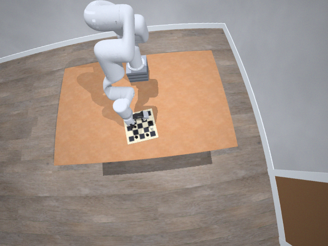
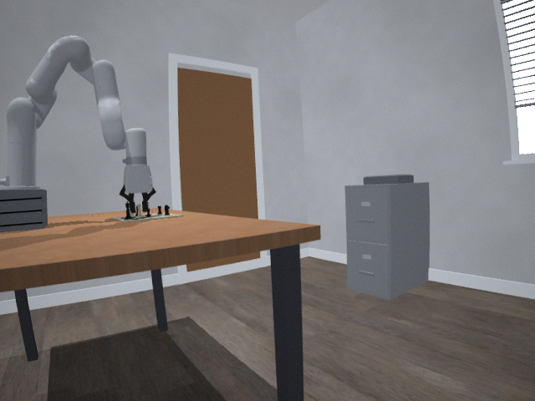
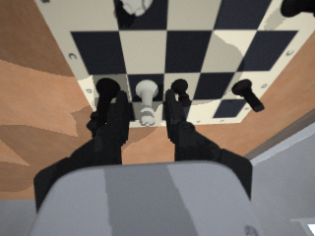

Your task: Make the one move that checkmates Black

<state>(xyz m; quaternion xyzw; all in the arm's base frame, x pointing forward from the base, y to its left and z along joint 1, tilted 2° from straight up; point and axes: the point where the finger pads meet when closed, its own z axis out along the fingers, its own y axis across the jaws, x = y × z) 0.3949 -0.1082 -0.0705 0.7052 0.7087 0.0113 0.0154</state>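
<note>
Now: the black piece 4 cm behind my hand and 1 cm below it. Also, from my hand: small chessboard 4 cm to the left, 4 cm below, 4 cm ahead; white piece 12 cm to the left, 8 cm ahead, 1 cm below.
</note>
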